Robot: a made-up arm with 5 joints. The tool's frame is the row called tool. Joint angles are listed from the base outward. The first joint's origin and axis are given. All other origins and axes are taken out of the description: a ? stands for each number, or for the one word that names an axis. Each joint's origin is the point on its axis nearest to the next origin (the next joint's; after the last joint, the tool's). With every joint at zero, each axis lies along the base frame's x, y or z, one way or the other. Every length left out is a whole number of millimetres.
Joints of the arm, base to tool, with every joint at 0 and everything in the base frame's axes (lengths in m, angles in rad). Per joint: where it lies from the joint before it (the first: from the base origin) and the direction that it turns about. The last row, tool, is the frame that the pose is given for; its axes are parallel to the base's.
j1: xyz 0.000 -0.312 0.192 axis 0 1 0
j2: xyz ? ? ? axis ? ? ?
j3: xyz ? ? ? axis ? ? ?
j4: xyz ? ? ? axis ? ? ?
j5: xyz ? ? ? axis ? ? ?
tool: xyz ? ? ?
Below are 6 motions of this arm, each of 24 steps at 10 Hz.
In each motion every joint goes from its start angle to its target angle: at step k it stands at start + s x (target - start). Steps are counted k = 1, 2, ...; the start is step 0. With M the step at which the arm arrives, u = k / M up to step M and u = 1 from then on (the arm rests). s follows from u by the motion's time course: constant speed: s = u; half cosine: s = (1 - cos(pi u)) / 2; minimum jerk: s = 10 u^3 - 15 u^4 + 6 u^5.
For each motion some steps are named. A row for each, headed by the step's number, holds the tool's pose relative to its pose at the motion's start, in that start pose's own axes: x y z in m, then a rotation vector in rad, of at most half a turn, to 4 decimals.
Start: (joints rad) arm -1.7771 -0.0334 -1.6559 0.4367 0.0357
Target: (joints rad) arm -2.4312 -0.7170 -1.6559 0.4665 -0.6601
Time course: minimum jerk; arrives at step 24
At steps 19, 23, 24:
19: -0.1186 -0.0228 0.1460 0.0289 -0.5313 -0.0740
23: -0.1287 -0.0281 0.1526 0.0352 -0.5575 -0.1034
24: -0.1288 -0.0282 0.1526 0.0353 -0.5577 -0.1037

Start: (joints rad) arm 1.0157 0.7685 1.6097 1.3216 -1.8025
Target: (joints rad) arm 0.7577 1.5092 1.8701 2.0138 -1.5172
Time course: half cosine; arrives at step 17
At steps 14, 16, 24:
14: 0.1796 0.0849 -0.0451 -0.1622 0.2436 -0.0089
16: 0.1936 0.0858 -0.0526 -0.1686 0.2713 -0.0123
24: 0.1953 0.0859 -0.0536 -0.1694 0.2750 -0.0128

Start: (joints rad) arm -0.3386 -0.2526 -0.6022 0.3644 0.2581
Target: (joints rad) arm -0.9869 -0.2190 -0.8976 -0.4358 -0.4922
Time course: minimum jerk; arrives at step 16
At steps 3, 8, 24:
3: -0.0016 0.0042 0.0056 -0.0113 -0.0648 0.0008
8: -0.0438 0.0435 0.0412 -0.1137 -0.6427 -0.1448
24: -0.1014 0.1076 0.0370 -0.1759 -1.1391 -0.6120

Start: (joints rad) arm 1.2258 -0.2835 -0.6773 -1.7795 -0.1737
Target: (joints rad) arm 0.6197 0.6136 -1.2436 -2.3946 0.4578
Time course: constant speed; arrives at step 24
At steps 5, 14, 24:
5: -0.0030 0.0431 -0.0346 -0.0649 -0.0745 -0.1845
14: 0.0174 0.0938 -0.1067 -0.1745 -0.1975 -0.4382
24: 0.0556 0.1058 -0.1841 -0.2448 -0.2784 -0.6226

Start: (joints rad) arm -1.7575 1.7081 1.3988 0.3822 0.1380
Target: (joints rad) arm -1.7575 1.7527 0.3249 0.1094 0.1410
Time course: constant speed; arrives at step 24
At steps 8, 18, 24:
8: 0.0217 0.0148 0.0077 0.1242 -0.1494 -0.3187
18: 0.0548 0.0242 0.0211 0.2431 -0.3270 -0.7323
24: 0.0766 0.0234 0.0309 0.2946 -0.4231 -0.9887

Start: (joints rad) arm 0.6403 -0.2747 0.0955 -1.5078 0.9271
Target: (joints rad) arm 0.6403 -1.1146 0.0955 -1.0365 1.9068
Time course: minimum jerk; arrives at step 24
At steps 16, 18, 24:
16: -0.0899 -0.0521 -0.0496 0.5709 0.7408 -0.2476
18: -0.1088 -0.0562 -0.0447 0.6169 0.8222 -0.3212
24: -0.1270 -0.0598 -0.0367 0.6533 0.8943 -0.3999

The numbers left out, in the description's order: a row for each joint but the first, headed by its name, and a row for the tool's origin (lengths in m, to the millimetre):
j2: xyz -0.004 0.000 -0.046, axis 1 0 0
j3: xyz 0.000 -0.085 -0.051, axis 0 0 1
j4: xyz -0.076 0.251 0.000, axis 0 1 0
j5: xyz -0.007 0.000 0.040, axis 1 0 0
tool: xyz 0.000 -0.157 0.080

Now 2 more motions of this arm.
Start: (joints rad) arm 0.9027 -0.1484 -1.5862 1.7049 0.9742
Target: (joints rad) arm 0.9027 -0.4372 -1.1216 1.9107 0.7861
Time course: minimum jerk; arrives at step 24
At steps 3, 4, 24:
3: 0.0001 -0.0007 0.0009 -0.0104 -0.0015 0.0006
4: 0.0002 -0.0014 0.0021 -0.0230 -0.0035 0.0012
24: 0.0061 -0.0197 0.0603 -0.6199 -0.1841 -0.0443

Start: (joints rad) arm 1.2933 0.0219 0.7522 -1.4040 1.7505
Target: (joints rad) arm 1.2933 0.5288 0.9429 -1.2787 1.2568
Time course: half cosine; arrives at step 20
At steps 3, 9, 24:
3: 0.0015 0.0028 0.0020 -0.0133 -0.0158 0.0150
9: 0.0064 0.0223 0.0159 -0.1004 -0.1240 0.1092
24: -0.0037 0.0504 0.0374 -0.2304 -0.3002 0.2371

